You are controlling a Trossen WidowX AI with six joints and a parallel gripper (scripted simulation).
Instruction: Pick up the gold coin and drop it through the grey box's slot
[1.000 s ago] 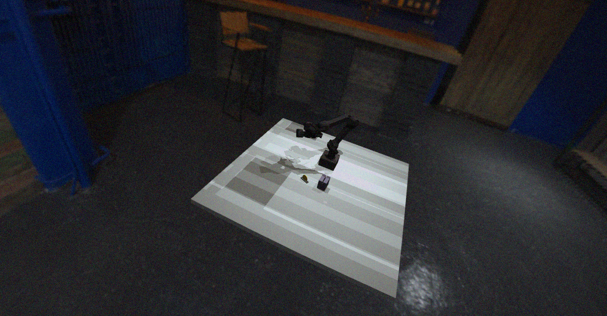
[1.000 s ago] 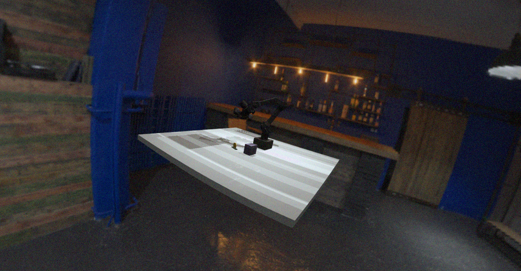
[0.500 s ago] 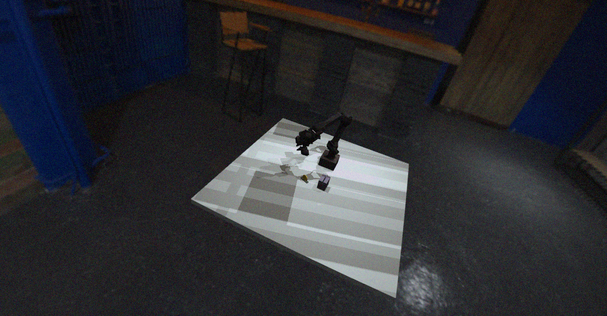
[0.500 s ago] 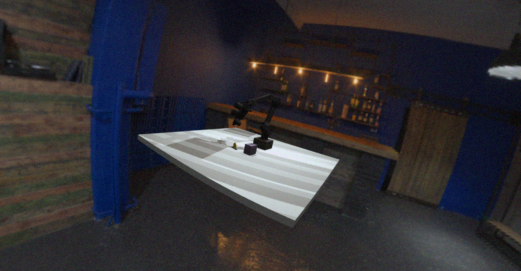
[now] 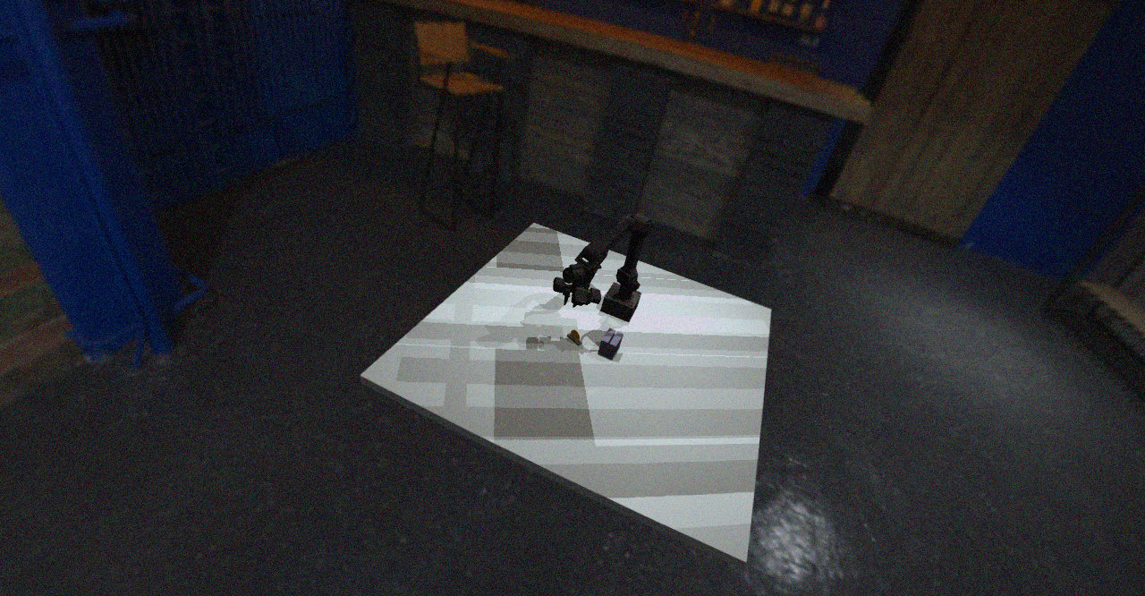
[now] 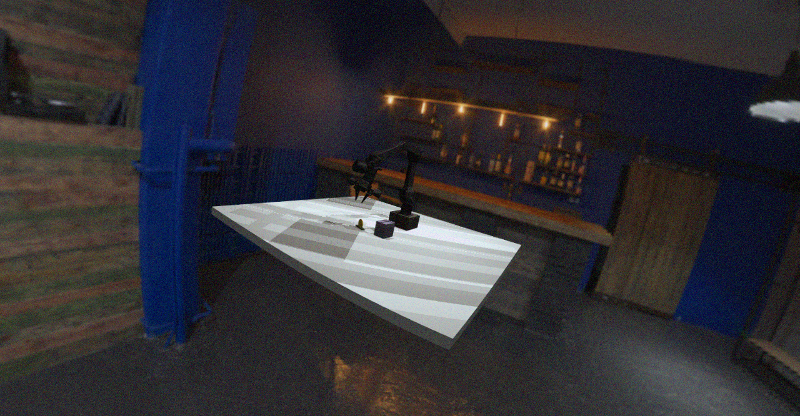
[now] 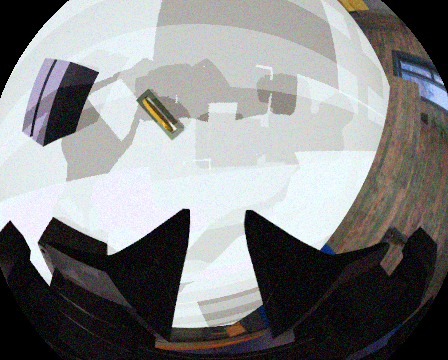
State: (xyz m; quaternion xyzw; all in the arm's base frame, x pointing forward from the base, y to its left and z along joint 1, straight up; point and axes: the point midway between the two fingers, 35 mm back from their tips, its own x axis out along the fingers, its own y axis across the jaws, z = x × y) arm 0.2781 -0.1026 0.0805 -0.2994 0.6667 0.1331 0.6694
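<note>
The gold coin is 100 mm below my gripper tip, 70 mm to the left of it and 20 mm ahead of it.
</note>
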